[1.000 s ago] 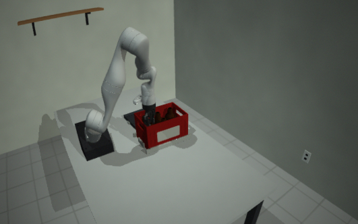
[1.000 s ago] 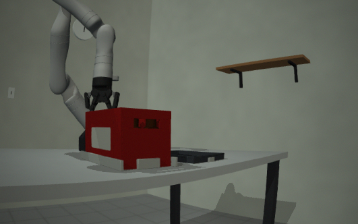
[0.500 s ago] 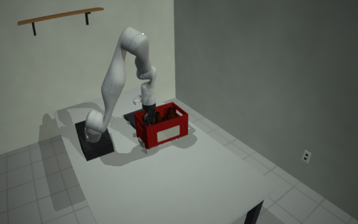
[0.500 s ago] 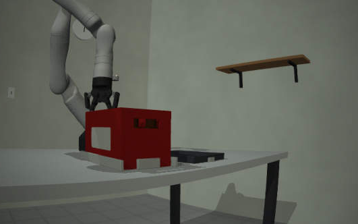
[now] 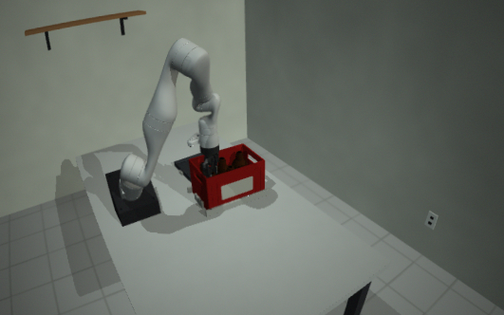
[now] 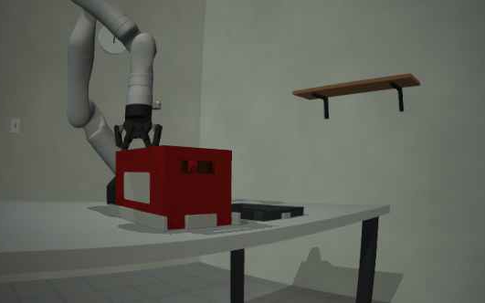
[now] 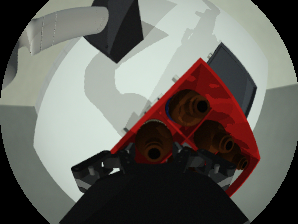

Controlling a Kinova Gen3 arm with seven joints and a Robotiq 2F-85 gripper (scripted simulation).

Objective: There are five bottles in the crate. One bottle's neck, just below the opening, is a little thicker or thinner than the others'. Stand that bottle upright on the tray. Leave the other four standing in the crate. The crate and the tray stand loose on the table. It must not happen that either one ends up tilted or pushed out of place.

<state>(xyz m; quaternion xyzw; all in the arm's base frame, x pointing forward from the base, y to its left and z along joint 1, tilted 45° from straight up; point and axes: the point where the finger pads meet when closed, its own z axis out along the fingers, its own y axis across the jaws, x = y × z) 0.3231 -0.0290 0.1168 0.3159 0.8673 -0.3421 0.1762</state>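
Now: the red crate 9 cm ahead of my hand, 7 cm below it and 5 cm to the left of it. The rest, counted from my hand: dark tray: 33 cm to the left, 14 cm below, 8 cm ahead.
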